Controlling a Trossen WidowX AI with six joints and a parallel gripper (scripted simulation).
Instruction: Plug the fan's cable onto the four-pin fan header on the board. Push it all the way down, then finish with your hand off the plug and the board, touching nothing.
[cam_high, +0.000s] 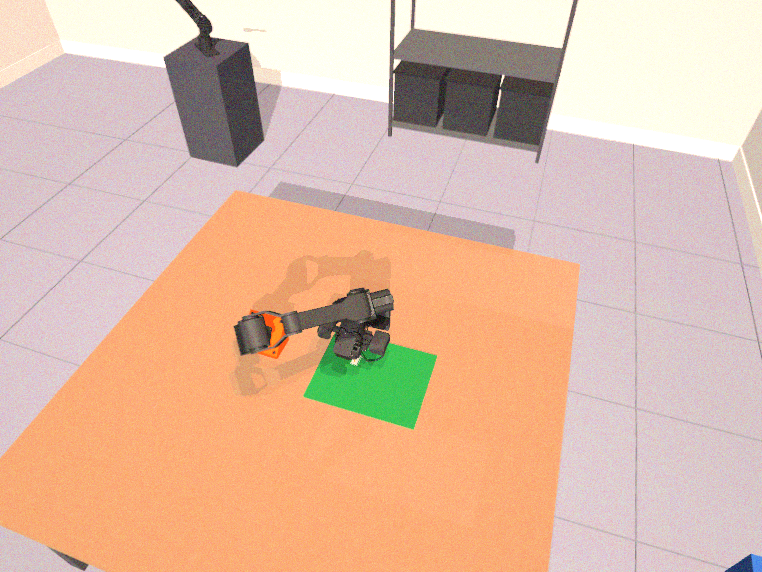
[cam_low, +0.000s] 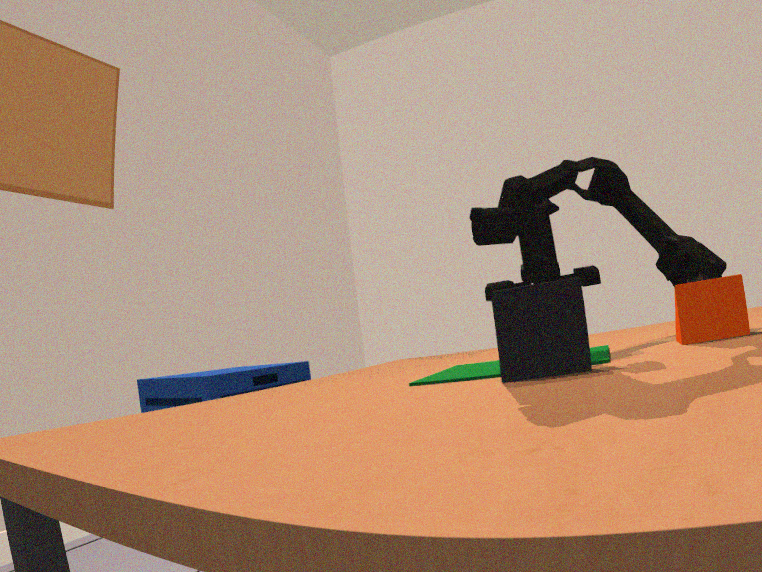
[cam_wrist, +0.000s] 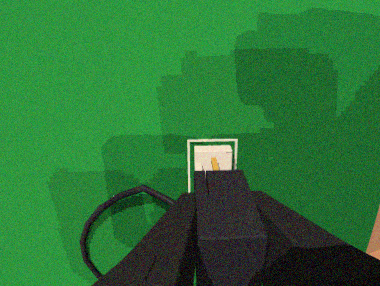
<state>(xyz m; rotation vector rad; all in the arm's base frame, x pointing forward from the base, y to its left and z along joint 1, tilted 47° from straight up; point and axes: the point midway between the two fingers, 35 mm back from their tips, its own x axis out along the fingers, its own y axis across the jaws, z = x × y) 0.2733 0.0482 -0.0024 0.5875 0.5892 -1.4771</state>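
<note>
The four-pin header is 4 cm below my gripper tip and 1 cm to the left of it. From my gripper tip the other things lie so: fan (14 cm to the left, 2 cm above, 1 cm behind); then green board (6 cm ahead, 5 cm below, 2 cm to the right).
</note>
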